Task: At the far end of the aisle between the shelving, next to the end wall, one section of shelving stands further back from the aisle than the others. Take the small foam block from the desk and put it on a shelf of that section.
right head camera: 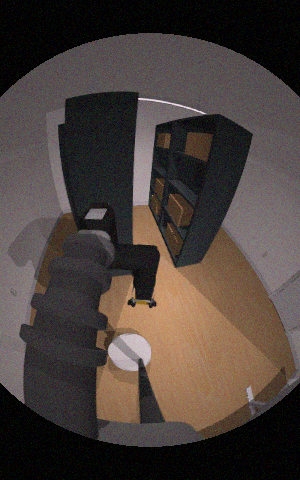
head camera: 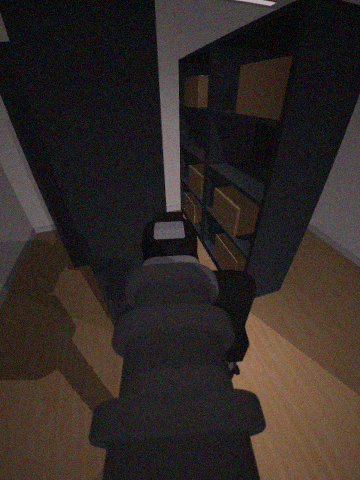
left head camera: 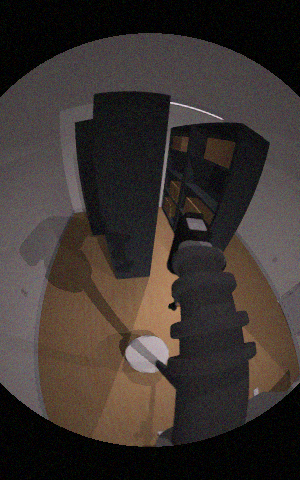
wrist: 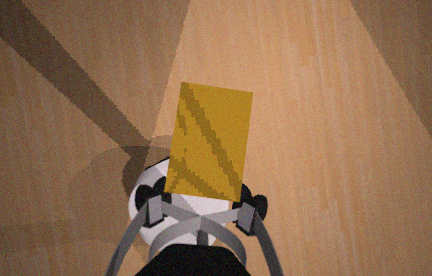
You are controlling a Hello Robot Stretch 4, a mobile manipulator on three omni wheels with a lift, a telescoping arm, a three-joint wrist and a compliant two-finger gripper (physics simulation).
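Places are measured from the robot's base along level axes (x ahead, y left, z up), in millimetres.
Where they show: gripper, between the fingertips: (right head camera: 141, 304) (wrist: 202, 196); robot's base, origin of its link: (right head camera: 130, 350) (left head camera: 146, 352) (wrist: 183, 195).
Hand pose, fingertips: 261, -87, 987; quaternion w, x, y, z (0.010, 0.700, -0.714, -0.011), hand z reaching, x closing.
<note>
Each offset is from my fingertips to the top centre of the thing, as dx, dy, dz. "spot": to the spot under its first point.
The small foam block {+52, -3, +45} (wrist: 210, 142) (right head camera: 142, 302) is yellow and sits between the fingertips of my gripper (wrist: 202, 196) (right head camera: 142, 303), which is shut on it. It is held in the air above the wood floor, pointing away from the wrist. In the left head view, a dark section {spot: +1490, +1101, +92} (left head camera: 85, 175) shows partly behind the nearer left shelving (left head camera: 132, 175) (head camera: 100, 125) (right head camera: 102, 160) and stands further left, away from the aisle. Its shelves are hidden; the left shelving turns a plain dark side towards me. The desk does not show.
Right shelving {spot: +923, -681, +290} (head camera: 305, 150) (left head camera: 245, 185) (right head camera: 225, 175) has open compartments with brown boxes (head camera: 265, 87) facing the aisle. The pale end wall (head camera: 171, 125) (right head camera: 142, 175) shows between both sides. A white disc (left head camera: 145, 355) (right head camera: 129, 352) is low beneath the arm. Side walls stand left and right.
</note>
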